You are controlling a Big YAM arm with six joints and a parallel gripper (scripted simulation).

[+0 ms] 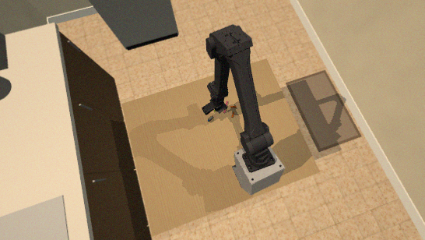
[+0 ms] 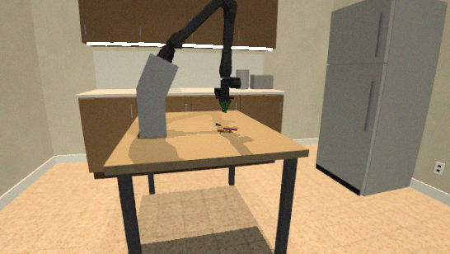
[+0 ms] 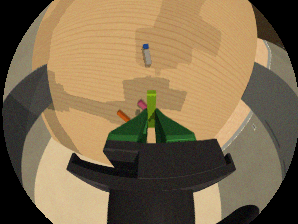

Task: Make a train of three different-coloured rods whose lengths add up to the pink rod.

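The grey rod lies 2 cm behind my hand, 6 cm to the left of it and 10 cm below it. The rest, counted from my hand: lime rod: 1 cm to the left; then blue rod: 3 cm behind, 8 cm to the left, 10 cm below; then pink rod: 2 cm ahead, 7 cm to the right, 10 cm below.
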